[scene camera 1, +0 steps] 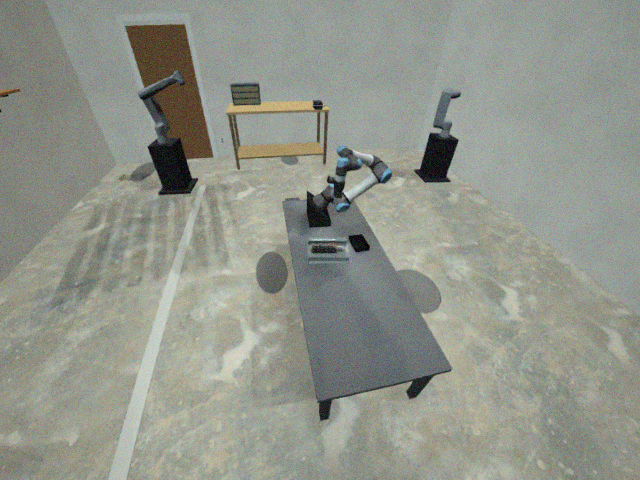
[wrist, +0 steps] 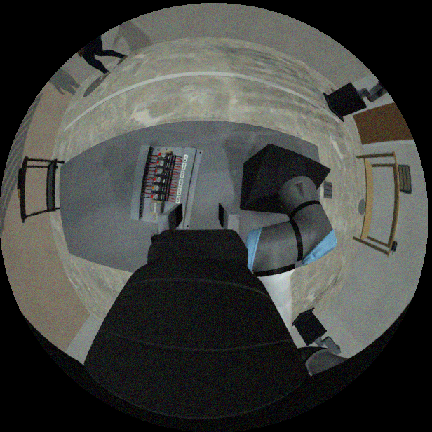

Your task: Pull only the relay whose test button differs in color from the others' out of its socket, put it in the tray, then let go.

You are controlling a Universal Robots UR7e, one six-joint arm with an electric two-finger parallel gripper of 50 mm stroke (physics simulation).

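Seen in the pictures: gripper, between the fingertips: (scene camera 1: 333,203); arm's base, origin of its link: (scene camera 1: 318,203).
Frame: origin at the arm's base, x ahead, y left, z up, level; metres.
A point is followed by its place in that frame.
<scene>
A row of several relays (scene camera 1: 324,249) {x 0.496, y -0.020, z -0.088 m} (wrist: 158,179) sits in sockets on the light grey panel (wrist: 193,172). In the wrist view most of their test buttons look red. The button of one relay (wrist: 157,188), second from the row's lower end, looks orange. A beige block stands below that end. The black tray (scene camera 1: 359,242) {x 0.407, y 0.285, z -0.126 m} lies beside the panel in the scene view; it does not show in the wrist view. My gripper (wrist: 200,210) is open and empty, above the table, with its left finger near the panel's lower edge. Its fingers are too small to make out in the scene view.
The panel and tray lie on the long grey table (scene camera 1: 361,320) {x 1.107, y 0.128, z -0.129 m}. The black mounting block (scene camera 1: 317,212) {x 0.169, y -0.032, z 0.020 m} (wrist: 257,177) of my arm stands beside the panel. Farther off are a wooden shelf table (scene camera 1: 279,107) and two other arms on black pedestals (scene camera 1: 172,167) (scene camera 1: 438,157).
</scene>
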